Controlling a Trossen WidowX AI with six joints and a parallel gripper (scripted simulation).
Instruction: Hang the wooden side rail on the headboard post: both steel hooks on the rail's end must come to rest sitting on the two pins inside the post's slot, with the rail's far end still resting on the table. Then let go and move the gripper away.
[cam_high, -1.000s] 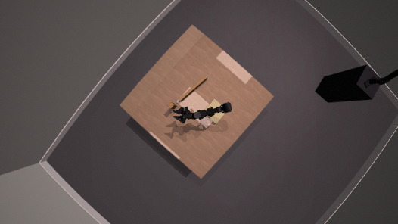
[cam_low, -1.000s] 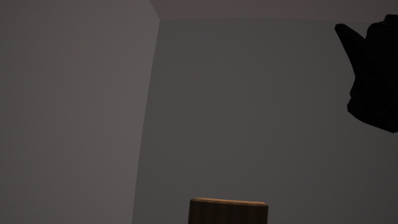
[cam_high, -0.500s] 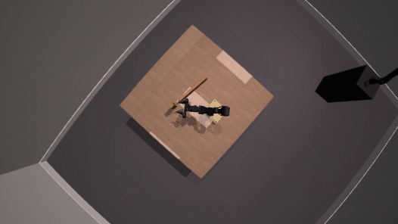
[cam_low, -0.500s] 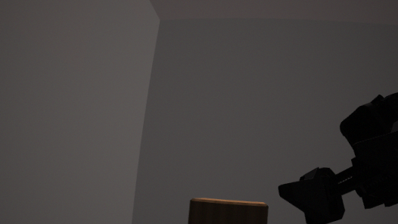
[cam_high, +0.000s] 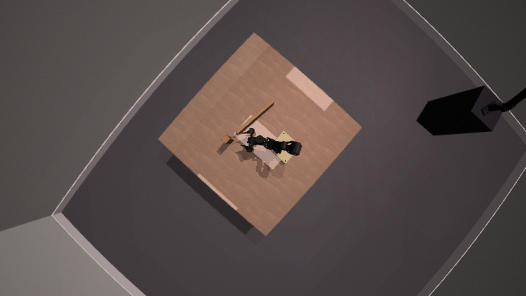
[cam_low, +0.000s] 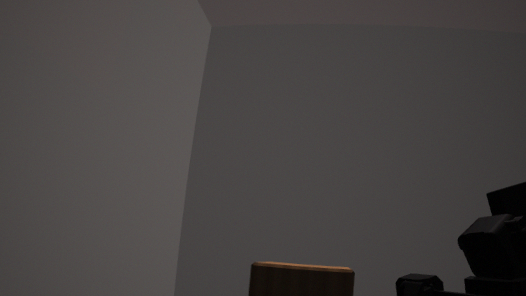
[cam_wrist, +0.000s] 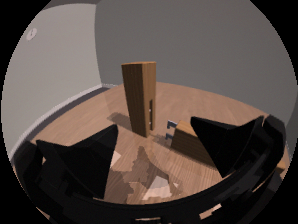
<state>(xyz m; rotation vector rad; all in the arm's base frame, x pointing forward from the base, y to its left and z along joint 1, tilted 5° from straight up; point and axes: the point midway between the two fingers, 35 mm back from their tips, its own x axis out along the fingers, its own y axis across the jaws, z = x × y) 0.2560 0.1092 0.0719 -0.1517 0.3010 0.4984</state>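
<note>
Now: gripper tip 9 cm short of the wooden headboard post, 6 cm to the right of it and 3 cm above it.
</note>
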